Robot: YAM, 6 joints.
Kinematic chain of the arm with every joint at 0, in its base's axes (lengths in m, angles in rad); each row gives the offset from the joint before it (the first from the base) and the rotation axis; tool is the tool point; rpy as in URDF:
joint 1: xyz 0 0 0.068 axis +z
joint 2: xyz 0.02 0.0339 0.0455 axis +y
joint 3: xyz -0.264 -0.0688 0 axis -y
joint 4: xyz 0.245 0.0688 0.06 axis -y
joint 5: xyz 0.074 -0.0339 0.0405 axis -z
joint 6: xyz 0.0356 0 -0.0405 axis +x
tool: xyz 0 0 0 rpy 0 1.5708 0
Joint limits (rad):
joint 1: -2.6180..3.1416
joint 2: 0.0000..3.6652
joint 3: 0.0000..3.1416
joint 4: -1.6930..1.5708
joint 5: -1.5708..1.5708
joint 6: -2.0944..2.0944
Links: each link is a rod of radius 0.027 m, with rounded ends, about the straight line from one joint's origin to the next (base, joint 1, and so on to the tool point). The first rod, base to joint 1, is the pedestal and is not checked.
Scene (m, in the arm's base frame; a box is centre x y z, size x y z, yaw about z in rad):
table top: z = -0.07
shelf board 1: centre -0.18 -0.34 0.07 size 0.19 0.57 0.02 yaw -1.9
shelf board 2: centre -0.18 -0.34 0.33 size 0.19 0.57 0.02 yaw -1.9
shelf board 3: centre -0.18 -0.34 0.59 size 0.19 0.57 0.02 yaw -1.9
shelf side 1: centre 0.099 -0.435 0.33 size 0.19 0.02 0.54 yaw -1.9
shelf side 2: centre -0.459 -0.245 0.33 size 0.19 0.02 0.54 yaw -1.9
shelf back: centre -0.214 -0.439 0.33 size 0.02 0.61 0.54 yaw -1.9
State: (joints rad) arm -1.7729 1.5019 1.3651 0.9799 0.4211 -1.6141
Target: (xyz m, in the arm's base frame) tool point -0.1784 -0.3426 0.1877
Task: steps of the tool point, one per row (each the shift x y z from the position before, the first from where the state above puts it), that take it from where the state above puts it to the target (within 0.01 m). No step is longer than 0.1 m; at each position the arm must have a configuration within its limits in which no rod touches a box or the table.
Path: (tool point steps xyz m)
1: 0.0263 0.0670 0.0076
2: 0.0189 0.0653 -0.0076
3: -0.0264 -0.0176 -0.0731
4: -0.0251 0.0027 -0.0762
5: -0.0177 0.0220 -0.0752
6: -0.0050 0.0376 -0.0702
7: -0.0271 -0.0642 0.0194
8: -0.0244 -0.0701 0.0002
9: -0.0187 -0.0713 -0.0196

